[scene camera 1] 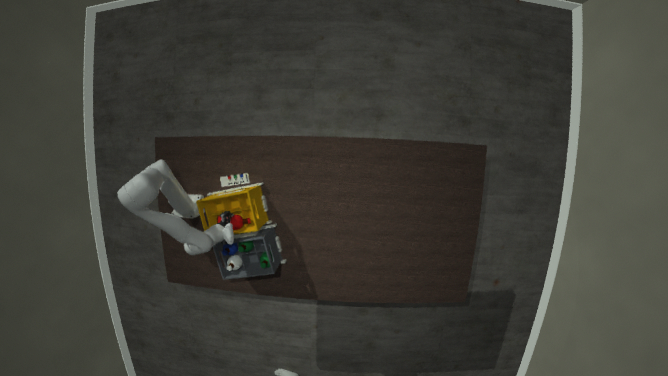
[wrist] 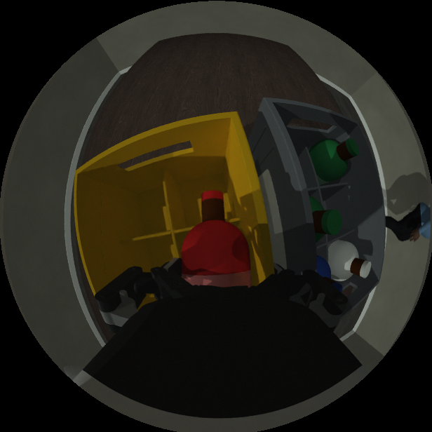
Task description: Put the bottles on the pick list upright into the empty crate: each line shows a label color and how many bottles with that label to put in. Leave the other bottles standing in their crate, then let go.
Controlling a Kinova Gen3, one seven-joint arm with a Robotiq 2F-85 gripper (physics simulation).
Scene:
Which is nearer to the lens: the green bottle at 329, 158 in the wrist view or the red bottle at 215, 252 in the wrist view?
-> The red bottle.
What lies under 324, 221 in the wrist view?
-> A green bottle.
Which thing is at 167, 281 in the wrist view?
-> The gripper.

